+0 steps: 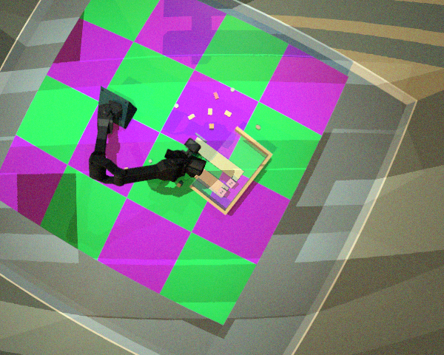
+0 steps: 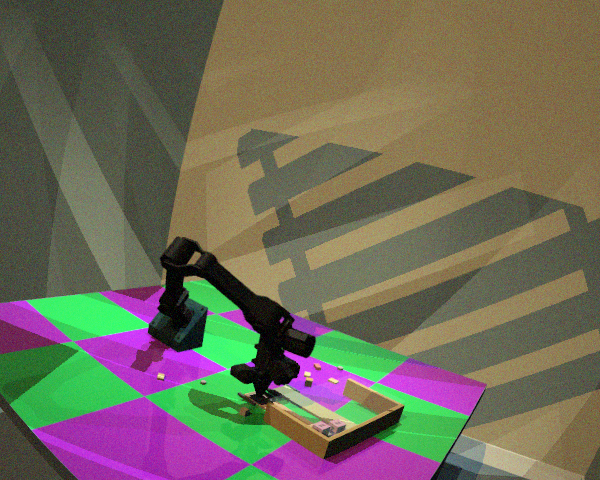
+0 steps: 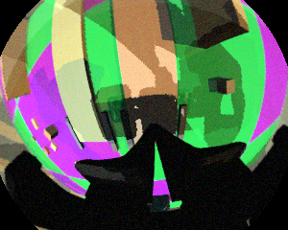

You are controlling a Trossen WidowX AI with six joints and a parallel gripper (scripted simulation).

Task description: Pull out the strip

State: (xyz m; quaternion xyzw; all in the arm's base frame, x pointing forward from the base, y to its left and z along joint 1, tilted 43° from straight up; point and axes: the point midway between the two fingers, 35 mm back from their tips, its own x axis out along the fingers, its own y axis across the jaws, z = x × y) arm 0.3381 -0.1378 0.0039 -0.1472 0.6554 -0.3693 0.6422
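My gripper tip is 9 cm short of the peach strip and 3 cm to the left of it. Also, from my gripper tip: pale cube 2 cm ahead, 10 cm to the right.
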